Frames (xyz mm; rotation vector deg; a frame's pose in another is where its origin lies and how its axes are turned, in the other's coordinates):
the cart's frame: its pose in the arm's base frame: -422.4 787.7 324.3 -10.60 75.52 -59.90
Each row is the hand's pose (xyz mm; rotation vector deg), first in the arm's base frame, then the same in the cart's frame.
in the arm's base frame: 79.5 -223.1 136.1 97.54 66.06 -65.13
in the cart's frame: 793.3 -183.0 803.9 67.83 54.31 39.94
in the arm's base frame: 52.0 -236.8 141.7 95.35 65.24 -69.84
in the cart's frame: 802.1 -208.5 788.2 68.90 53.18 35.64
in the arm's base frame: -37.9 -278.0 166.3 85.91 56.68 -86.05
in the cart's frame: 823.8 -294.0 737.2 74.67 44.75 20.90
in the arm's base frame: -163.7 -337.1 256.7 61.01 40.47 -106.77
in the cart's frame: 816.2 -450.7 683.6 77.60 24.54 -3.15
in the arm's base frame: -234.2 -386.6 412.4 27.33 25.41 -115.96
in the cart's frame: 750.3 -615.8 692.8 70.19 -0.49 -24.26
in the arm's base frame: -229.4 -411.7 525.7 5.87 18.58 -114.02
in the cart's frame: 688.6 -700.7 742.4 60.60 -16.15 -33.09
